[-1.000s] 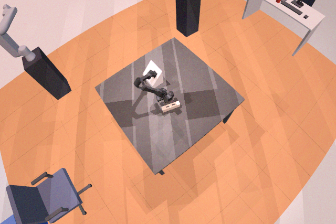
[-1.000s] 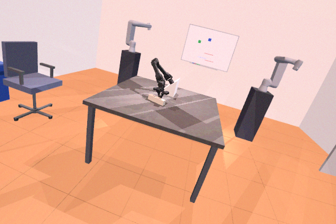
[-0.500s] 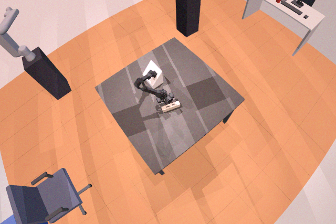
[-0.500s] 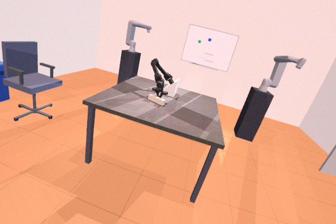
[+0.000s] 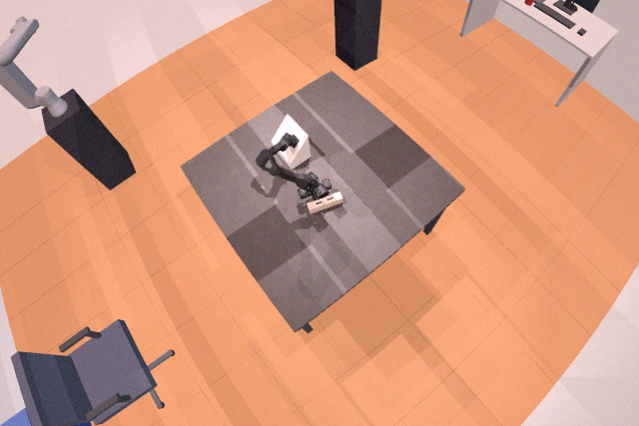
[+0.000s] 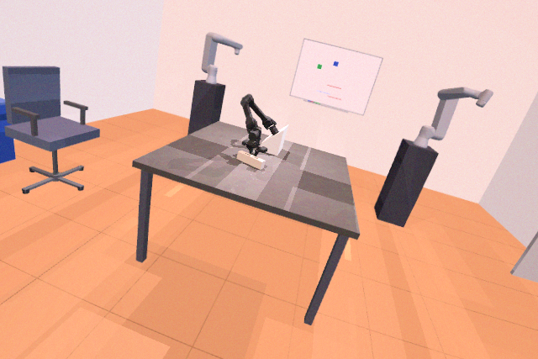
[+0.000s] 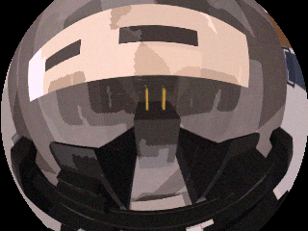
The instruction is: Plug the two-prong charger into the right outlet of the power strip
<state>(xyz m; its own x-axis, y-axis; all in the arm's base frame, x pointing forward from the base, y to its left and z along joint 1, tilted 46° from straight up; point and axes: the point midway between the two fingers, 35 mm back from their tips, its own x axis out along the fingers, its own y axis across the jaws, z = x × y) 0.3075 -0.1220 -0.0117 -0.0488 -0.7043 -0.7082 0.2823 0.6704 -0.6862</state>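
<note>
The two-prong charger is 20 mm ahead of my gripper tip and 10 mm above it.
</note>
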